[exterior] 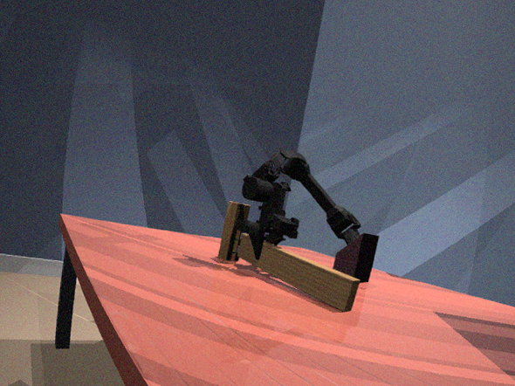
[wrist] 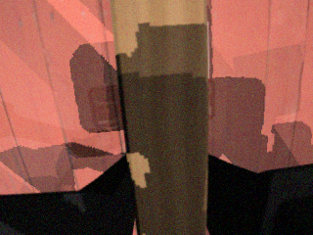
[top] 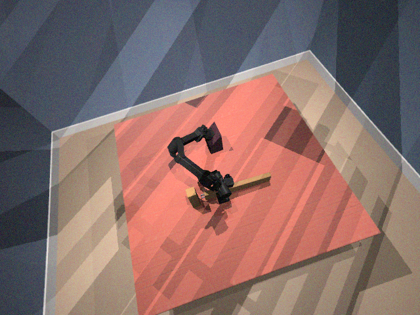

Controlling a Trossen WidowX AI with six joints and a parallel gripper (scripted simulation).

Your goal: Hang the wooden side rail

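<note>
Right now my gripper tip is 150 mm to the left of the headboard post, 40 mm below it and 20 mm past it.
</note>
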